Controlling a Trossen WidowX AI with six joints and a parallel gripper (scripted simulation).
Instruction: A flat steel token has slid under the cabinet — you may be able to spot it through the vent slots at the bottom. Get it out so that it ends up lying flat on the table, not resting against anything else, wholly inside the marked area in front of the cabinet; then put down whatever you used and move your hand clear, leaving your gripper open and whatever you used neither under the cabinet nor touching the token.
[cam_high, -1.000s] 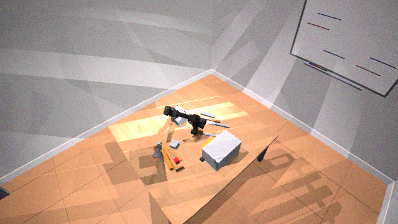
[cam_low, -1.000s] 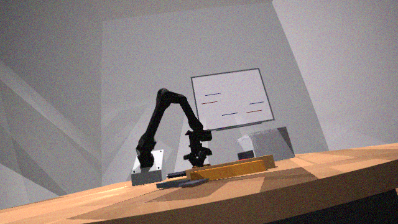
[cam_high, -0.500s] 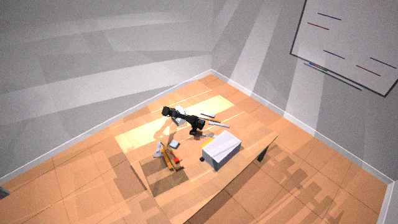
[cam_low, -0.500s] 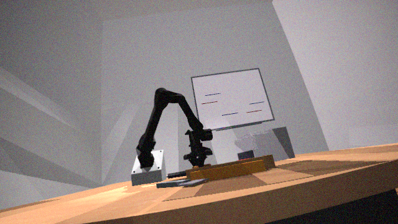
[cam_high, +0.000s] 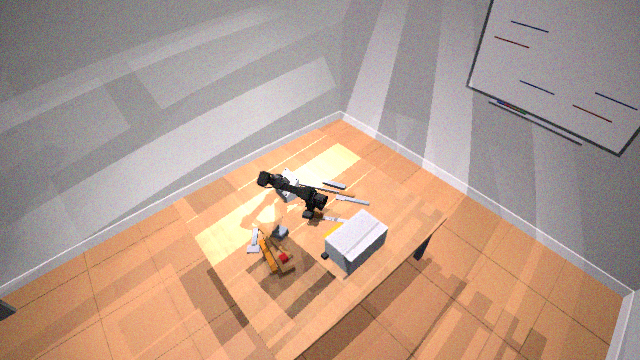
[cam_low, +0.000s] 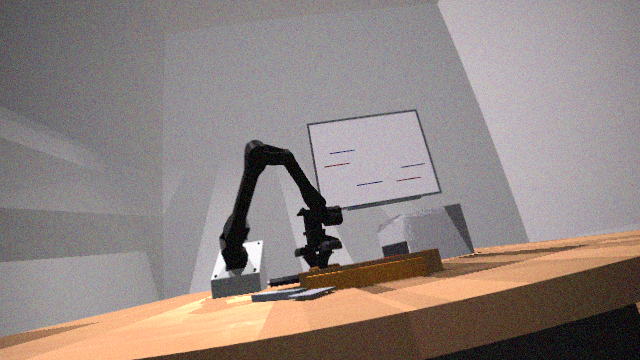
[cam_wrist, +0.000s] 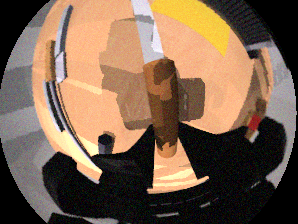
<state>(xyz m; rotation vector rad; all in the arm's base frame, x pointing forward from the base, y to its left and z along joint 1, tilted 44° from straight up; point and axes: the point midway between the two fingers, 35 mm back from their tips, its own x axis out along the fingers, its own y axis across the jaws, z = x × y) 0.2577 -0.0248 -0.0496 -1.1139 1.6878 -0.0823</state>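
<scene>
Right now the grey block is 230 mm to the right of my gripper tip and 10 mm above it. From my gripper tip the other things lie so: thin wooden stick: 290 mm to the right, 20 mm ahead; then red block: 310 mm to the right, 160 mm ahead, 10 mm above; then grey bar: 280 mm to the left, 120 mm behind.
</scene>
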